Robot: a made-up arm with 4 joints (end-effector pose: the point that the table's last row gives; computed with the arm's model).
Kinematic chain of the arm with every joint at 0, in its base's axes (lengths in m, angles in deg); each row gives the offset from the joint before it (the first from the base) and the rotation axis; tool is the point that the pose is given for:
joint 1: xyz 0 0 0.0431 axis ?
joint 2: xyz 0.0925 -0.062 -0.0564 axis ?
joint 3: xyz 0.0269 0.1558 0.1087 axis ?
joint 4: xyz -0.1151 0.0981 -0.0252 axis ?
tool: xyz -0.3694 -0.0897 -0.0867
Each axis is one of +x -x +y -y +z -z.
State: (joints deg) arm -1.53 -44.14 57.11 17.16
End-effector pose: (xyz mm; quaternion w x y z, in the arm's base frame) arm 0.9 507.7 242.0 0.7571 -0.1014 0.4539 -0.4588
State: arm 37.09 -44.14 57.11 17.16
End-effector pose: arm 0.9 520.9 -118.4 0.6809 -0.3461 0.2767 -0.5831
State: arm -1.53 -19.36 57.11 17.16
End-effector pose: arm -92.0 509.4 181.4 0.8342 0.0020 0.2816 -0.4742
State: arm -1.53 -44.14 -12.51 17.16
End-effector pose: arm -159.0 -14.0 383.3 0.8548 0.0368 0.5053 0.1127
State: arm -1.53 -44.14 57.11 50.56
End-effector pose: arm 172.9 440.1 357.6 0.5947 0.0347 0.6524 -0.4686
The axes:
joint 1: -x
joint 2: -y
joint 3: -z
joint 4: +y

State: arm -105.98 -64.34 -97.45 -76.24
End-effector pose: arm -159.5 213.7 78.3 0.1700 -0.9498 0.2436 -0.0980
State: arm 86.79 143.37 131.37 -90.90
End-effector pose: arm 223.6 206.2 -50.7 0.1403 0.4217 -0.8279 -0.3422
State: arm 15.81 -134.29 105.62 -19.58
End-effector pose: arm -100.9 468.5 -172.6 0.2162 -0.8135 0.4794 -0.2484
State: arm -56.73 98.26 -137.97 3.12
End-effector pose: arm 20.4 -400.2 19.1 0.5560 -0.5206 -0.5139 0.3946
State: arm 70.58 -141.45 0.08 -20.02
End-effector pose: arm 332.2 311.1 43.8 0.3989 -0.2832 0.7119 -0.5040
